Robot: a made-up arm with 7 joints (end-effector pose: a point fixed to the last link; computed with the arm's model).
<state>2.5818 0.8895 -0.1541 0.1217 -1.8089 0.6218 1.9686</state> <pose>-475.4 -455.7 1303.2 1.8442 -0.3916 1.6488</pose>
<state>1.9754 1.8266 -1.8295 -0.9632 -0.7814 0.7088 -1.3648</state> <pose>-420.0 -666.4 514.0 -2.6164 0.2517 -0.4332</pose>
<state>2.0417 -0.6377 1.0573 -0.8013 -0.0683 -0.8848 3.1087</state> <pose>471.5 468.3 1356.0 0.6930 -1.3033 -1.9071</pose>
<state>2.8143 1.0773 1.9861 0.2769 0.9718 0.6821 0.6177</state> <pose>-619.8 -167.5 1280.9 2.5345 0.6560 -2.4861</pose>
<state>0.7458 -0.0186 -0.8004 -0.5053 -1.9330 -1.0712 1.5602</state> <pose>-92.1 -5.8 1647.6 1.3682 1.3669 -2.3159</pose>
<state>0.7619 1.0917 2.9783 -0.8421 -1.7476 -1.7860 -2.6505</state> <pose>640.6 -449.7 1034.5 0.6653 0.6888 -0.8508</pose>
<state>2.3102 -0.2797 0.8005 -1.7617 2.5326 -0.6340 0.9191</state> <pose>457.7 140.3 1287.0 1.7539 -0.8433 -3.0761</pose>
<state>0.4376 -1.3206 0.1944 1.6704 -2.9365 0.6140 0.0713</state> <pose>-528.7 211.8 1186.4 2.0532 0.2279 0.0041</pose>
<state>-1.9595 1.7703 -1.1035 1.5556 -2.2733 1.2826 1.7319</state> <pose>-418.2 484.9 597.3 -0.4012 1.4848 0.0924</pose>
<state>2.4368 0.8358 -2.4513 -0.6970 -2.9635 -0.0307 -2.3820</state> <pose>-567.4 -378.8 1223.7 0.2096 0.8892 1.3150</pose>
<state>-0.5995 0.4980 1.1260 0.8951 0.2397 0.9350 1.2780</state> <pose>449.0 24.5 1329.3 -2.4518 -0.4787 1.0781</pose>
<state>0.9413 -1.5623 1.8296 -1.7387 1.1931 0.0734 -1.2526</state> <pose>-80.1 687.6 814.4 0.2514 0.8746 -1.6124</pose>
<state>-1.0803 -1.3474 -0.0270 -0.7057 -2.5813 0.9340 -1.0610</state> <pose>-421.0 -740.3 750.3 -0.6981 -0.8807 2.4676</pose>
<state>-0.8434 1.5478 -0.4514 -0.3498 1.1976 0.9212 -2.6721</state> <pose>666.6 544.4 793.5 -0.5472 0.6309 -2.6025</pose>
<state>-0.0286 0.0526 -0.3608 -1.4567 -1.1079 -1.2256 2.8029</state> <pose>-176.5 -130.8 1470.4 -0.2254 0.4265 2.2664</pose>
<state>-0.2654 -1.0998 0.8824 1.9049 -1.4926 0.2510 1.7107</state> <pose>-321.4 -225.4 1184.9 1.1568 0.0551 -2.5376</pose>
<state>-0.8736 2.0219 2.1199 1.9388 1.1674 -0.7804 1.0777</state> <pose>465.4 252.0 662.8 -0.6855 0.9233 2.6797</pose>
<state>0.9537 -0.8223 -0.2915 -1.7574 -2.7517 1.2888 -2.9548</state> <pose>-279.1 452.9 980.9 -0.3582 -0.9432 -1.4917</pose>
